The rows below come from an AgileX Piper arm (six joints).
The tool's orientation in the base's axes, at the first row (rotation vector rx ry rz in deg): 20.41 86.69 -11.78
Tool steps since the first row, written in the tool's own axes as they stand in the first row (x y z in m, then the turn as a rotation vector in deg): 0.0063 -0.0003 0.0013 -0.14 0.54 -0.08; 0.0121 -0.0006 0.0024 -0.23 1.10 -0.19; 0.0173 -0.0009 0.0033 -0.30 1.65 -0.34; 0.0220 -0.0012 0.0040 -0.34 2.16 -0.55; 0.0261 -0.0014 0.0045 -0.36 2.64 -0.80; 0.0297 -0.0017 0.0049 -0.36 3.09 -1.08; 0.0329 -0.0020 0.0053 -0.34 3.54 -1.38; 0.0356 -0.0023 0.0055 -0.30 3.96 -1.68; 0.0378 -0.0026 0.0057 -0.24 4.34 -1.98; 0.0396 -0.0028 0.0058 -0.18 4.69 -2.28; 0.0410 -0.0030 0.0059 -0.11 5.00 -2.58; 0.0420 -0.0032 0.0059 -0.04 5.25 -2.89
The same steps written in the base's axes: 0.0015 -0.0002 -0.0063 0.11 0.52 0.19; 0.0027 -0.0003 -0.0120 0.19 1.07 0.34; 0.0037 -0.0005 -0.0172 0.24 1.63 0.46; 0.0045 -0.0006 -0.0219 0.22 2.18 0.55; 0.0051 -0.0006 -0.0260 0.16 2.71 0.61; 0.0056 -0.0007 -0.0296 0.05 3.23 0.65; 0.0060 -0.0009 -0.0328 -0.07 3.76 0.67; 0.0063 -0.0010 -0.0355 -0.20 4.26 0.66; 0.0065 -0.0011 -0.0377 -0.35 4.72 0.64; 0.0066 -0.0012 -0.0396 -0.50 5.16 0.61; 0.0067 -0.0013 -0.0410 -0.67 5.56 0.56; 0.0067 -0.0014 -0.0420 -0.87 5.91 0.51
